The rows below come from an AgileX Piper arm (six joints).
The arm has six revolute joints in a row. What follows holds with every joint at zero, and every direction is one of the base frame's.
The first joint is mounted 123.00 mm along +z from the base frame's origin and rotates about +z.
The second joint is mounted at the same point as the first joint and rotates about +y.
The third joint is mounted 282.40 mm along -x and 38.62 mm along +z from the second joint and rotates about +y.
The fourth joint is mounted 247.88 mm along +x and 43.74 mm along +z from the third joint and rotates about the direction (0.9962, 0, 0.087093).
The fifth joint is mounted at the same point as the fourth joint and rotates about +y.
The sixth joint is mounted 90.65 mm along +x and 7.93 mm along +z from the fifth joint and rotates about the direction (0.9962, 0, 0.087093).
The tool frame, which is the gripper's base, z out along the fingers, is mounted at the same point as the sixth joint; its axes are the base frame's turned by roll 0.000, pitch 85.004 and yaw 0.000 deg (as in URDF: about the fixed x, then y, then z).
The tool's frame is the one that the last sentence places.
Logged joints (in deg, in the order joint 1, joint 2, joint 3, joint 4, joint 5, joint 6), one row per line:
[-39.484, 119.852, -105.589, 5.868, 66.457, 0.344]
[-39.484, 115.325, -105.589, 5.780, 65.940, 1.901]
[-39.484, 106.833, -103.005, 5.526, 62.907, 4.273]
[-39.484, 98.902, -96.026, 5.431, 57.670, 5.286]
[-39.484, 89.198, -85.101, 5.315, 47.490, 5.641]
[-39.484, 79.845, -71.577, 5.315, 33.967, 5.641]
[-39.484, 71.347, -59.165, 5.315, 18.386, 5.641]
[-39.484, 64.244, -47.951, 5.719, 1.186, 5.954]
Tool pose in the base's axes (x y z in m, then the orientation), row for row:
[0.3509, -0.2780, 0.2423, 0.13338, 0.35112, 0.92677, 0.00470]
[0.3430, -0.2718, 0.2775, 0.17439, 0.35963, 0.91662, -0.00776]
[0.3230, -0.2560, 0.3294, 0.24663, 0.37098, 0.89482, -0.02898]
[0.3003, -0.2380, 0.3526, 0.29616, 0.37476, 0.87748, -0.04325]
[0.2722, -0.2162, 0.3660, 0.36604, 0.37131, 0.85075, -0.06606]
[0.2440, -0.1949, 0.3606, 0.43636, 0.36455, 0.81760, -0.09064]
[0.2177, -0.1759, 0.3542, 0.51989, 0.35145, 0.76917, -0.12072]
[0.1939, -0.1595, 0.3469, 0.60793, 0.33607, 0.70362, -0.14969]
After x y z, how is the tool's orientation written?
As a quaternion, w x y z.
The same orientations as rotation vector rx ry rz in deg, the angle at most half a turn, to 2 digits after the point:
[58.34, 153.99, 0.78]
[58.40, 148.86, -1.26]
[57.97, 139.83, -4.53]
[57.11, 133.71, -6.59]
[54.69, 125.30, -9.73]
[51.96, 116.54, -12.92]
[48.28, 105.66, -16.58]
[44.49, 93.16, -19.82]

